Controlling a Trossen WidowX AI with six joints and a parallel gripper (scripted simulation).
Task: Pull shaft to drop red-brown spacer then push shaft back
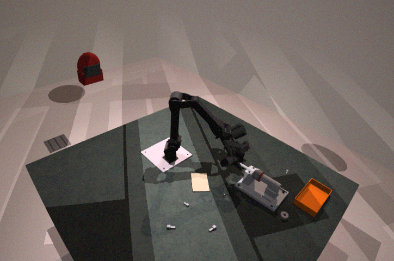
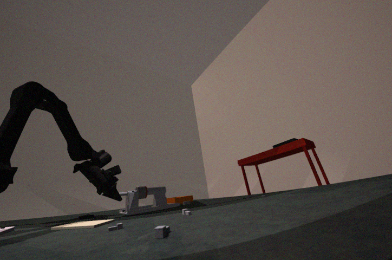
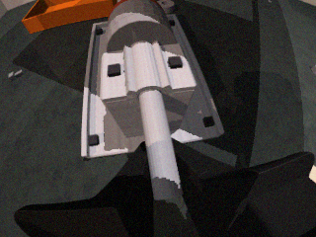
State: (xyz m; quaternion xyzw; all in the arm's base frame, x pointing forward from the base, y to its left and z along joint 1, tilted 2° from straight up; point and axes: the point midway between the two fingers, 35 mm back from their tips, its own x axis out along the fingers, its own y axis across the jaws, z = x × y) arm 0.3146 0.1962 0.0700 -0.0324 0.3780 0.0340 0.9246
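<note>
Right now my gripper tip is 60 mm short of the shaft and 20 mm below it. Also, from my gripper tip: orange tray: 340 mm ahead, 160 mm to the left, 50 mm below; cream pad: 110 mm behind, 190 mm to the right, 50 mm below.
</note>
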